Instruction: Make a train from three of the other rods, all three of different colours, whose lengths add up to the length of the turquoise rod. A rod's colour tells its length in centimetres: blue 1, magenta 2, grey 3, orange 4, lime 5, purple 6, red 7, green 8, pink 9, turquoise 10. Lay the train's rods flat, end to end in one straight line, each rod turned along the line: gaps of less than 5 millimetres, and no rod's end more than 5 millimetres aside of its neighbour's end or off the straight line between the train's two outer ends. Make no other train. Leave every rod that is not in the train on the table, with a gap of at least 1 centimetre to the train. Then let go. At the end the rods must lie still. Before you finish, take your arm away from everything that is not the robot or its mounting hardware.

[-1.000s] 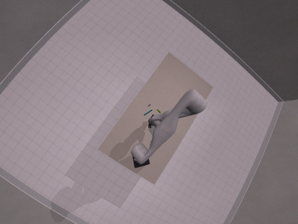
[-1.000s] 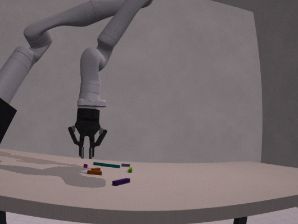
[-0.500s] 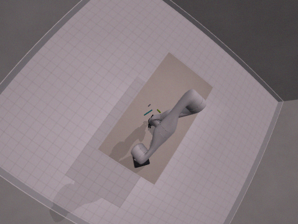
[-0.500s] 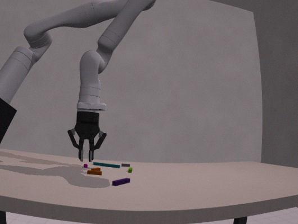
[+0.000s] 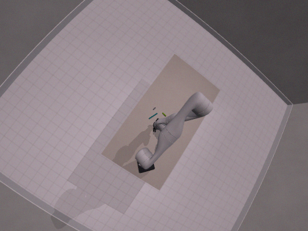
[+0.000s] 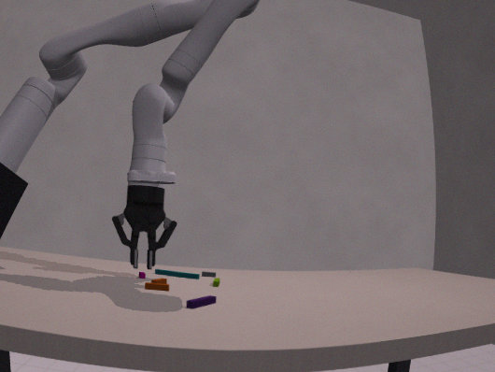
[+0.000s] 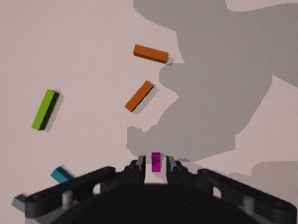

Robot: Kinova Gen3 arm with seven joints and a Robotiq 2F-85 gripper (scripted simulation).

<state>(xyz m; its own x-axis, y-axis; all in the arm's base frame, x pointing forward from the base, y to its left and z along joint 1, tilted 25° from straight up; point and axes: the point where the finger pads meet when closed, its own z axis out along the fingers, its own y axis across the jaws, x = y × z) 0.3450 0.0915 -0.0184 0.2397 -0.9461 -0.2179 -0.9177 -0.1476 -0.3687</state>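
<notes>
Now: the magenta rod 3 cm below my hand. Also, from my hand: grey rod: 14 cm ahead, 10 cm to the left, 3 cm below; lime rod: 15 cm ahead, 2 cm to the right, 3 cm below; turquoise rod: 7 cm ahead, 6 cm to the left, 3 cm below.
</notes>
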